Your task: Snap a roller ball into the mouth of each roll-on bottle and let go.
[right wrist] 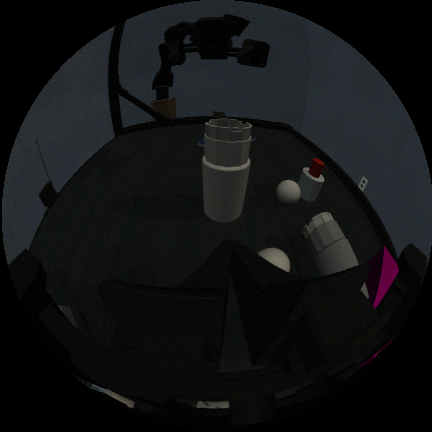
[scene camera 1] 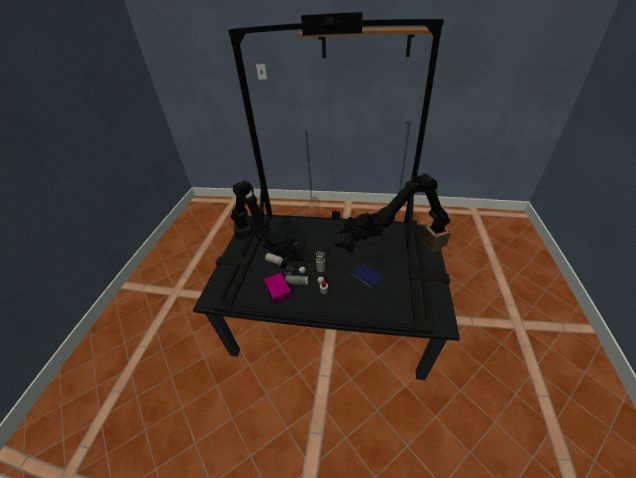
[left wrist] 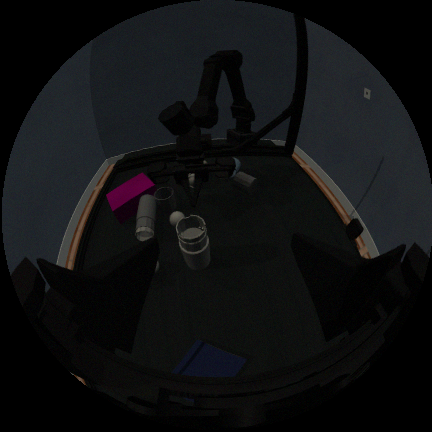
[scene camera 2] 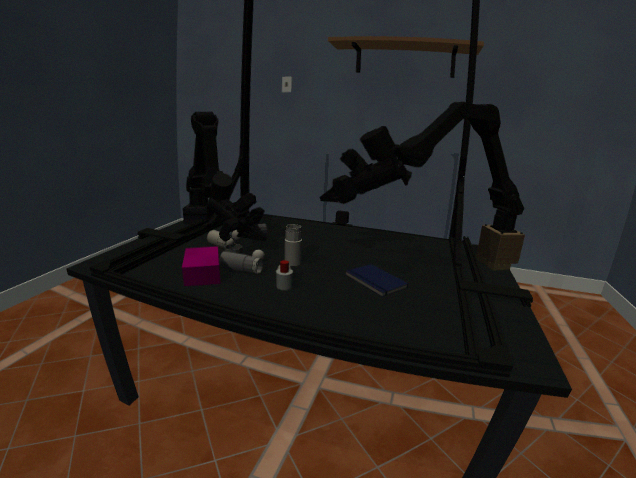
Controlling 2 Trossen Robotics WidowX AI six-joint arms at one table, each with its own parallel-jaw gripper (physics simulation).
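Places are measured from the left arm's base along level axes (x down, y right, z back), in centimetres.
Where they show: left gripper, fingertip midpoint: [right wrist: 202, 57] [scene camera 1: 337, 238] [left wrist: 226, 243] [scene camera 2: 328, 195]; right gripper, fingertip midpoint: [right wrist: 228, 246] [scene camera 1: 303, 259] [left wrist: 193, 206] [scene camera 2: 265, 239]; left arm's base, link origin: [right wrist: 162, 98] [scene camera 1: 437, 229] [scene camera 2: 503, 229]; right arm's base, link origin: [scene camera 1: 242, 225] [left wrist: 242, 130] [scene camera 2: 198, 205].
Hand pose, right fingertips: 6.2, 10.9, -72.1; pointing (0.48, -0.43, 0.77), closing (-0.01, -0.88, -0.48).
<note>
Each offset is from my right fingertips to the top centre of the thing, as dx, dy, dz.
A pale bottle {-5.4, -4.5, +7.7} [scene camera 1: 320, 263] [scene camera 2: 292, 252] [left wrist: 196, 256] [right wrist: 223, 192] stands upright; its mouth looks open. A grey bottle {+0.6, -9.5, -6.5} [scene camera 1: 296, 280] [scene camera 2: 240, 261] [left wrist: 146, 208] [right wrist: 336, 255] lies on its side. Another white bottle {+0.8, +9.2, -14.0} [scene camera 1: 273, 259] [scene camera 2: 219, 237] lies near the right arm. One white ball {+1.8, -3.4, -2.0} [scene camera 1: 302, 269] [scene camera 2: 258, 254] [left wrist: 176, 218] [right wrist: 274, 261] lies between the upright and grey bottles. A second ball {+1.8, -13.2, +4.7} [scene camera 1: 320, 280] [right wrist: 288, 191] lies by the red-tipped bottle. My right gripper [left wrist: 193, 206] [right wrist: 228, 246] is shut and empty, low beside the first ball, partly hiding it. My left gripper [scene camera 2: 322, 198] [left wrist: 226, 243] is open and empty, above the table.
A magenta box {+0.3, -11.0, -16.7} [scene camera 1: 278, 287] [scene camera 2: 201, 266] [left wrist: 131, 193] [right wrist: 384, 280] sits beside the grey bottle. The red-tipped bottle {-1.1, -18.8, +4.4} [scene camera 1: 323, 288] [scene camera 2: 283, 279] [right wrist: 310, 186] stands frontward. A blue notebook {+4.1, -17.9, +27.7} [scene camera 1: 367, 275] [scene camera 2: 376, 278] [left wrist: 212, 361] lies right. A clear round container {+0.7, -3.2, -8.9} [left wrist: 164, 194] and grey cylinder {+0.6, +17.0, -2.2} [left wrist: 245, 179] lie near the right arm.
</note>
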